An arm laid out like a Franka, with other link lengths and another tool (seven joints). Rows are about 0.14 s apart.
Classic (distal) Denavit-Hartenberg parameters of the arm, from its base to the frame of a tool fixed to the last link. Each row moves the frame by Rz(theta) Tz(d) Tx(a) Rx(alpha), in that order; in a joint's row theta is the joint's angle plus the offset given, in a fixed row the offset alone. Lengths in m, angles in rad.
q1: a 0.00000, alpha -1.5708, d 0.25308, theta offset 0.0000
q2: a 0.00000, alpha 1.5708, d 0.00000, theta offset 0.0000
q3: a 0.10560, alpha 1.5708, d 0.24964, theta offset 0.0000
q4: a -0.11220, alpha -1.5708, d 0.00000, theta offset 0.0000
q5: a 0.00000, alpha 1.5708, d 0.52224, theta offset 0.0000
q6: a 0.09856, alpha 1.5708, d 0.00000, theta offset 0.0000
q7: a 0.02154, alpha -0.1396, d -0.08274, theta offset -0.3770
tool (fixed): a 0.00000, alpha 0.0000, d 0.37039, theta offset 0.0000
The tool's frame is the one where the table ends.
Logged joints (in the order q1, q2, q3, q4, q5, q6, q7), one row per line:
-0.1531, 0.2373, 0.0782, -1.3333, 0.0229, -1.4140, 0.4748
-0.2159, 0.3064, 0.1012, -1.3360, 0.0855, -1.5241, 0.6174
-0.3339, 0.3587, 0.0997, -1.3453, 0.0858, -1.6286, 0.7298
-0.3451, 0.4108, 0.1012, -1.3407, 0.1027, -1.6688, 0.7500
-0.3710, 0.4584, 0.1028, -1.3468, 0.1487, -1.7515, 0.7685
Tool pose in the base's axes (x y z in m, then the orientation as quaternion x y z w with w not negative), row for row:
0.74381, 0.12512, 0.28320, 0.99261, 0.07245, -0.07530, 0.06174
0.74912, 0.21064, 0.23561, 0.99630, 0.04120, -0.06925, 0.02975
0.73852, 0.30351, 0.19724, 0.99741, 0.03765, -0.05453, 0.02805
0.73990, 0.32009, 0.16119, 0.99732, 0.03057, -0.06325, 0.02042
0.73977, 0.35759, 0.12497, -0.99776, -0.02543, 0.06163, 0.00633
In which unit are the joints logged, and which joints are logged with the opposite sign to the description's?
The joints are logged in radians. Opposite sign: q1, q6.
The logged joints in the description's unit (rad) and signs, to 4 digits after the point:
0.1531, 0.2373, 0.0782, -1.3333, 0.0229, 1.4140, 0.4748
0.2159, 0.3064, 0.1012, -1.3360, 0.0855, 1.5241, 0.6174
0.3339, 0.3587, 0.0997, -1.3453, 0.0858, 1.6286, 0.7298
0.3451, 0.4108, 0.1012, -1.3407, 0.1027, 1.6688, 0.7500
0.3710, 0.4584, 0.1028, -1.3468, 0.1487, 1.7515, 0.7685

